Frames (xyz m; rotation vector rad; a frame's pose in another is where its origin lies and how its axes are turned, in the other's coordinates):
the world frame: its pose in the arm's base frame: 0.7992 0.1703 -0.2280 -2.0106 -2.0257 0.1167
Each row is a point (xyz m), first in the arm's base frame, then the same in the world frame.
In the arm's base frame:
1: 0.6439 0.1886 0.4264
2: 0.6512 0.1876 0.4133
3: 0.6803 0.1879 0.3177
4: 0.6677 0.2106 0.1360
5: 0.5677 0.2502 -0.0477
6: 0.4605 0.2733 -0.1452
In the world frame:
1: 0.1100 -0.3163 -0.5835
2: 0.1072 -0.3060 -0.5730
3: 0.0942 -0.2535 -0.4890
4: 0.0905 -0.2188 -0.3088
5: 0.1023 -0.2676 -0.1019
6: 0.1100 -0.3458 0.0220

